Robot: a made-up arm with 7 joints. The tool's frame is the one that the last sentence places.
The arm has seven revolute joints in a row. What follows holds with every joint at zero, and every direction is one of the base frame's. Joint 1 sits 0.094 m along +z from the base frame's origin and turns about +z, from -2.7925 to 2.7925 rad. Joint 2 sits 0.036 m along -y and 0.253 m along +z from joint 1 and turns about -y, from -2.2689 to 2.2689 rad. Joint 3 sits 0.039 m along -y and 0.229 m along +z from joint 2 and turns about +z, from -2.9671 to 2.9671 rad. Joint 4 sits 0.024 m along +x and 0.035 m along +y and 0.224 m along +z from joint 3 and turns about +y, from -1.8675 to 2.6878 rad. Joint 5 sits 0.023 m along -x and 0.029 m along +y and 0.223 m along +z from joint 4 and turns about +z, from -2.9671 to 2.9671 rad. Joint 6 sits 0.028 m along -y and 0.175 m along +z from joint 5 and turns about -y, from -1.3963 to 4.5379 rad. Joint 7 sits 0.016 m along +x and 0.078 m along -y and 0.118 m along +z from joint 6 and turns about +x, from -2.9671 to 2.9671 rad. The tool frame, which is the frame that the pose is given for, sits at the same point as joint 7; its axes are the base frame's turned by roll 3.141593, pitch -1.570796 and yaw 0 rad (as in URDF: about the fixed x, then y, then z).
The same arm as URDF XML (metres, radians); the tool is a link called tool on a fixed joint. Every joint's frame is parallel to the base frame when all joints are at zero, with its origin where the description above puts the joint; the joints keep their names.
<robot name="arm">
  <joint name="tool_joint" type="fixed">
    <parent link="link7"/>
    <child link="tool"/>
    <origin xyz="0.0000 0.0000 0.0000" rpy="-3.1416 -1.5708 0.0000"/>
  </joint>
  <joint name="joint 7" type="revolute">
    <parent link="link6"/>
    <child link="link7"/>
    <origin xyz="0.0160 -0.0780 0.1180" rpy="0.0000 0.0000 0.0000"/>
    <axis xyz="1 0 0"/>
    <limit lower="-2.9671" upper="2.9671"/>
  </joint>
  <joint name="joint 6" type="revolute">
    <parent link="link5"/>
    <child link="link6"/>
    <origin xyz="0.0000 -0.0280 0.1750" rpy="0.0000 0.0000 0.0000"/>
    <axis xyz="0 -1 0"/>
    <limit lower="-1.3963" upper="4.5379"/>
  </joint>
  <joint name="joint 5" type="revolute">
    <parent link="link4"/>
    <child link="link5"/>
    <origin xyz="-0.0230 0.0290 0.2230" rpy="0.0000 0.0000 0.0000"/>
    <axis xyz="0 0 1"/>
    <limit lower="-2.9671" upper="2.9671"/>
  </joint>
  <joint name="joint 4" type="revolute">
    <parent link="link3"/>
    <child link="link4"/>
    <origin xyz="0.0240 0.0350 0.2240" rpy="0.0000 0.0000 0.0000"/>
    <axis xyz="0 1 0"/>
    <limit lower="-1.8675" upper="2.6878"/>
  </joint>
  <joint name="joint 3" type="revolute">
    <parent link="link2"/>
    <child link="link3"/>
    <origin xyz="0.0000 -0.0390 0.2290" rpy="0.0000 0.0000 0.0000"/>
    <axis xyz="0 0 1"/>
    <limit lower="-2.9671" upper="2.9671"/>
  </joint>
  <joint name="joint 2" type="revolute">
    <parent link="link1"/>
    <child link="link2"/>
    <origin xyz="0.0000 -0.0360 0.2530" rpy="0.0000 0.0000 0.0000"/>
    <axis xyz="0 -1 0"/>
    <limit lower="-2.2689" upper="2.2689"/>
  </joint>
  <joint name="joint 1" type="revolute">
    <parent link="base_link"/>
    <child link="link1"/>
    <origin xyz="0.0000 0.0000 0.0940" rpy="0.0000 0.0000 0.0000"/>
    <axis xyz="0 0 1"/>
    <limit lower="-2.7925" upper="2.7925"/>
  </joint>
  <link name="base_link"/>
  <link name="link1"/>
  <link name="link2"/>
  <link name="link3"/>
  <link name="link4"/>
  <link name="link5"/>
  <link name="link6"/>
  <link name="link7"/>
  <link name="tool"/>
</robot>

